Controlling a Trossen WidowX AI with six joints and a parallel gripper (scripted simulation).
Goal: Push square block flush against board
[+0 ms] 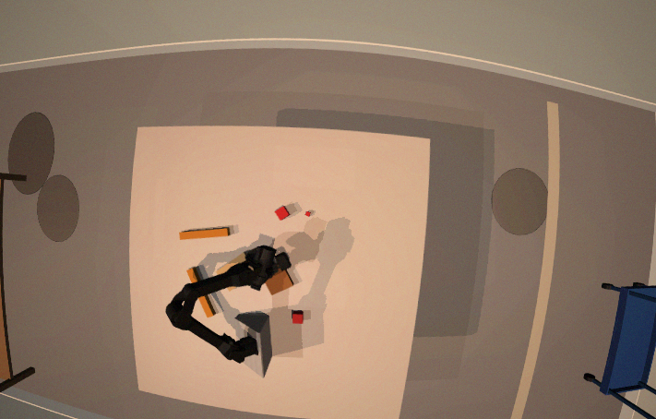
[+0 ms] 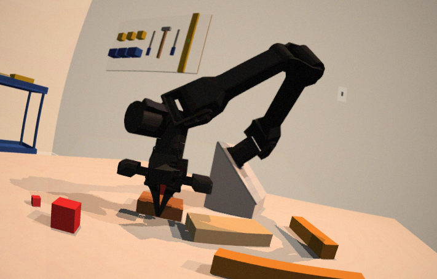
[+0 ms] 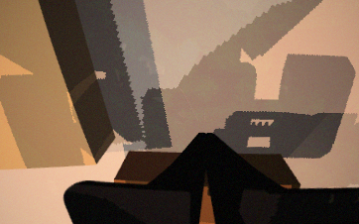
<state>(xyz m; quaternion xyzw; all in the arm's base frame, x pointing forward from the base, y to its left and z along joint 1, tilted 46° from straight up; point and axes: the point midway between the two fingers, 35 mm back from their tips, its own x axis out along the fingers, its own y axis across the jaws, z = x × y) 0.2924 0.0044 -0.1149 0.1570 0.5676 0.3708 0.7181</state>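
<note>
My gripper tip is now 60 mm past the square block, 20 mm to the left of it and 10 mm below it. From my gripper tip the other things lie so: tiny red cube: 190 mm ahead, 170 mm to the right.
</note>
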